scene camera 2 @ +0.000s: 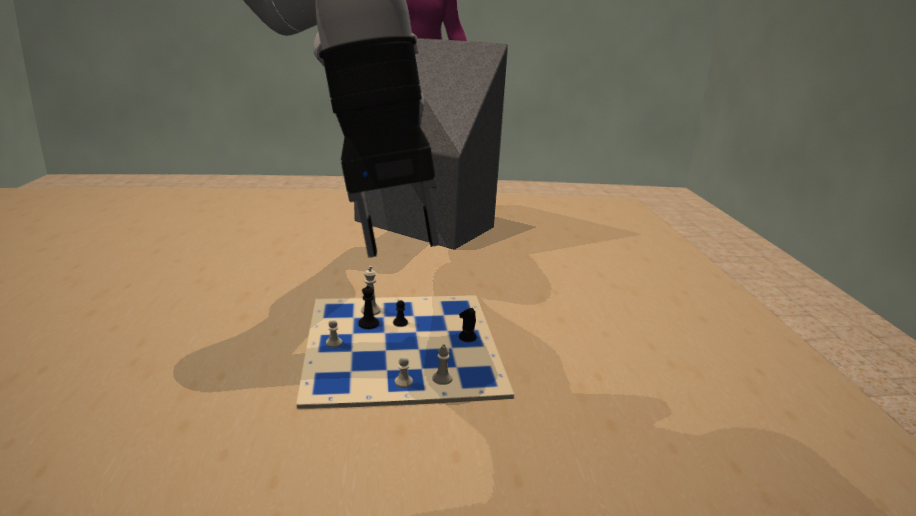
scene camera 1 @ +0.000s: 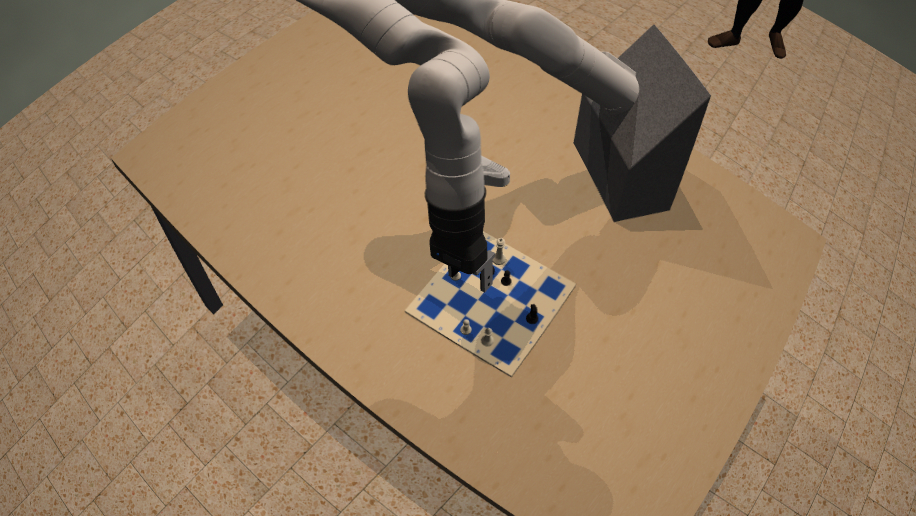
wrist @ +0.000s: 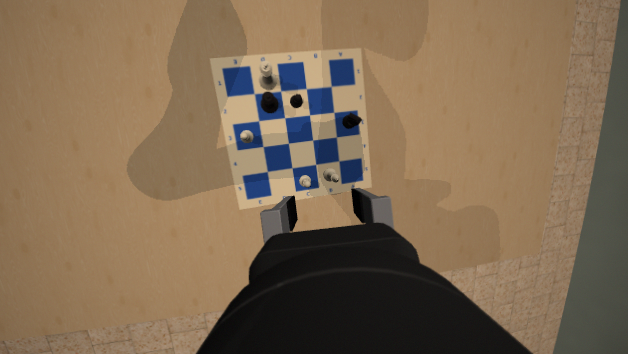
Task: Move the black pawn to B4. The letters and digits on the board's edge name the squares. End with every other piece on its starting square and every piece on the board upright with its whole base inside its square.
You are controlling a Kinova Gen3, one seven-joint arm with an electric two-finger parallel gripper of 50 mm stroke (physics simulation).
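Seen in the pictures: gripper, fingertip midpoint: (scene camera 2: pixel 403 248) (scene camera 1: pixel 470 279) (wrist: pixel 324 204); arm's base at its link origin: (scene camera 1: pixel 620 92).
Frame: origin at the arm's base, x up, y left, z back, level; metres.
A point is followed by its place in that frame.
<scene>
The black pawn (scene camera 1: pixel 506 278) {x -0.193, y -0.130, z -0.355 m} (scene camera 2: pixel 400 315) {x -0.194, y -0.132, z -0.356 m} (wrist: pixel 296 100) {x -0.177, y -0.134, z -0.355 m} stands upright on the light square C2 of the blue-and-cream board (scene camera 1: pixel 412 312) {x -0.206, y -0.267, z -0.461 m} (scene camera 2: pixel 306 396) {x -0.207, y -0.269, z -0.453 m} (wrist: pixel 242 204) {x -0.207, y -0.273, z -0.456 m}. Square B4 (scene camera 1: pixel 498 322) {x -0.207, y -0.121, z -0.436 m} (scene camera 2: pixel 427 359) {x -0.207, y -0.130, z -0.437 m} (wrist: pixel 326 151) {x -0.207, y -0.119, z -0.439 m} is blue and bears no piece; a white piece on B5 overlaps part of it in scene camera 2. My gripper (scene camera 1: pixel 469 282) {x -0.059, y -0.168, z -0.459 m} (scene camera 2: pixel 401 250) {x -0.059, y -0.168, z -0.459 m} (wrist: pixel 324 204) {x -0.059, y -0.168, z -0.459 m} is open and empty, fingers pointing down. It hangs above the board, apart from the pieces. In scene camera 1 it hides part of the board's D and E side.
A white king (scene camera 2: pixel 369 282) {x -0.163, y -0.158, z -0.316 m} (wrist: pixel 266 72) {x -0.151, y -0.157, z -0.316 m} stands on D1, a tall black piece (scene camera 2: pixel 367 314) {x -0.190, y -0.170, z -0.345 m} (wrist: pixel 269 102) {x -0.158, y -0.169, z -0.346 m} on D2, beside the pawn. A black knight (scene camera 2: pixel 467 325) {x -0.188, y -0.070, z -0.416 m} (wrist: pixel 351 120) {x -0.181, y -0.072, z -0.411 m} is on A3. White pawns stand on E3 (wrist: pixel 246 136) {x -0.177, y -0.215, z -0.370 m} and C5 (wrist: pixel 305 181) {x -0.178, y -0.171, z -0.461 m}, a white bishop-like piece (scene camera 2: pixel 442 366) {x -0.188, y -0.132, z -0.479 m} on B5.
</scene>
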